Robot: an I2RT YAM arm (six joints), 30 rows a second.
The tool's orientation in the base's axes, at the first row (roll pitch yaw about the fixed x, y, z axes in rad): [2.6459, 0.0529, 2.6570]
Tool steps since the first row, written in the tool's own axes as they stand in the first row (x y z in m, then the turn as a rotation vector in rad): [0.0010, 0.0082, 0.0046, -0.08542, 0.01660, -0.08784]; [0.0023, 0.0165, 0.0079, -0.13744, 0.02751, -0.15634]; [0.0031, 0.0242, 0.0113, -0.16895, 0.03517, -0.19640]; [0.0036, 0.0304, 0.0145, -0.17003, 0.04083, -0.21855]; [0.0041, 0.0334, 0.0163, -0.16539, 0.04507, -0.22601]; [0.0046, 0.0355, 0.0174, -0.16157, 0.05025, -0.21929]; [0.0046, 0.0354, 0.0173, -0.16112, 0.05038, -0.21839]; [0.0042, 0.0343, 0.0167, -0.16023, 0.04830, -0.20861]
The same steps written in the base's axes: [0.0035, 0.0088, -0.0002, 0.05883, -0.06169, 0.08956]; [0.0064, 0.0173, 0.0008, 0.09103, -0.10461, 0.15766]; [0.0096, 0.0251, 0.0014, 0.11132, -0.12921, 0.19816]; [0.0124, 0.0315, 0.0015, 0.10865, -0.13409, 0.22036]; [0.0136, 0.0348, 0.0013, 0.10423, -0.13156, 0.22868]; [0.0143, 0.0371, 0.0013, 0.10463, -0.12300, 0.22504]; [0.0142, 0.0370, 0.0014, 0.10452, -0.12233, 0.22428]; [0.0140, 0.0357, 0.0014, 0.10549, -0.11966, 0.21466]
